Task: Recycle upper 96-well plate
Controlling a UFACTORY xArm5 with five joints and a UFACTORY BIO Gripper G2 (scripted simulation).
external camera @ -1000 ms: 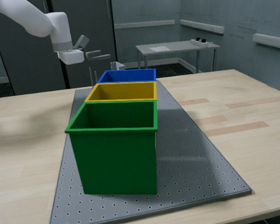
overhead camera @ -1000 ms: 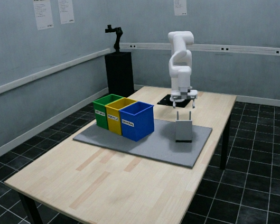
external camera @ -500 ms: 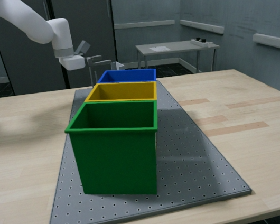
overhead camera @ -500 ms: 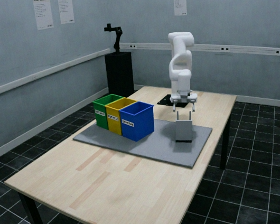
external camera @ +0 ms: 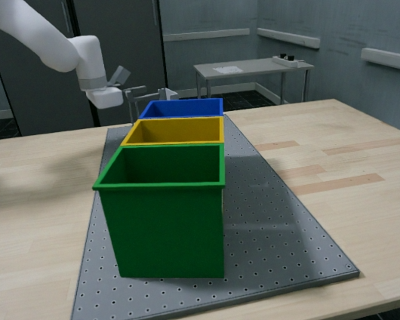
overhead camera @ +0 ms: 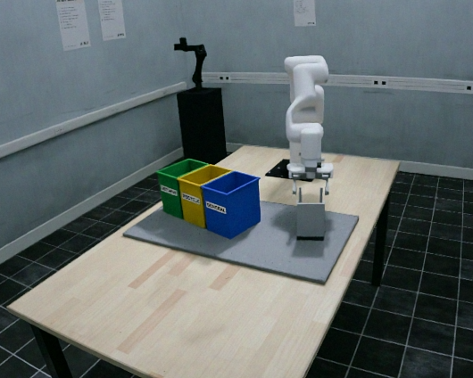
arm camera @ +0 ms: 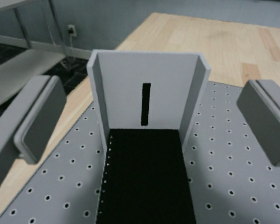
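My gripper is now 20 mm short of the black 96-well plate, 10 mm to the right of it and 110 mm above it. From my hand the other things lie so: green bin 530 mm to the right, 60 mm below; blue bin 70 mm ahead, 280 mm to the right, 60 mm below; yellow recycle bin 40 mm ahead, 400 mm to the right, 60 mm below.
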